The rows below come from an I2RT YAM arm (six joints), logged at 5 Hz.
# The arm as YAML. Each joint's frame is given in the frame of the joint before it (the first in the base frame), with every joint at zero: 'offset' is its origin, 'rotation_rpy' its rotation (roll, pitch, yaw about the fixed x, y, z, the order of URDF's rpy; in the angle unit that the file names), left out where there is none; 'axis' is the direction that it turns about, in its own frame. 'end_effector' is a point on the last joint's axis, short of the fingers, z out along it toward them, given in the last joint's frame.
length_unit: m
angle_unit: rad
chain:
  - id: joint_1
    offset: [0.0, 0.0, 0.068]
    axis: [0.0, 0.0, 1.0]
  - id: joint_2
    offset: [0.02, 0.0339, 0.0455]
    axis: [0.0, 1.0, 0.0]
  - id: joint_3
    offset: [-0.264, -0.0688, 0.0]
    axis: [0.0, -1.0, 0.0]
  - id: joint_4
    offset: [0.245, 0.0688, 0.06]
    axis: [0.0, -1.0, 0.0]
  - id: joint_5
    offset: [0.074, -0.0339, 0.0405]
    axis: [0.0, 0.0, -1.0]
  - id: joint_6
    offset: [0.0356, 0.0, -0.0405]
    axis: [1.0, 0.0, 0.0]
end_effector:
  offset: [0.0, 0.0, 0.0]
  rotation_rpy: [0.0, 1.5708, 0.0]
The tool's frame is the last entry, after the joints.
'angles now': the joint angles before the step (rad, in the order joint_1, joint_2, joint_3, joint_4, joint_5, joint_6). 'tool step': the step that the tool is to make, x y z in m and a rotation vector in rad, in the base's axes. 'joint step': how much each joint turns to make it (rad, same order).
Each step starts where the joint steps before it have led.
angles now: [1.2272, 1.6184, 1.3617, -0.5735, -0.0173, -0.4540]
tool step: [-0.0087, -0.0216, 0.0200, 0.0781, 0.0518, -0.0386]
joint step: [-0.0002, -0.1047, -0.0427, -0.0034, -0.0272, 0.0799]
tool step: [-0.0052, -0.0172, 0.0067, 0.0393, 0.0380, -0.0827]
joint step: [0.0001, -0.0747, -0.0492, 0.0016, 0.0265, 0.0926]
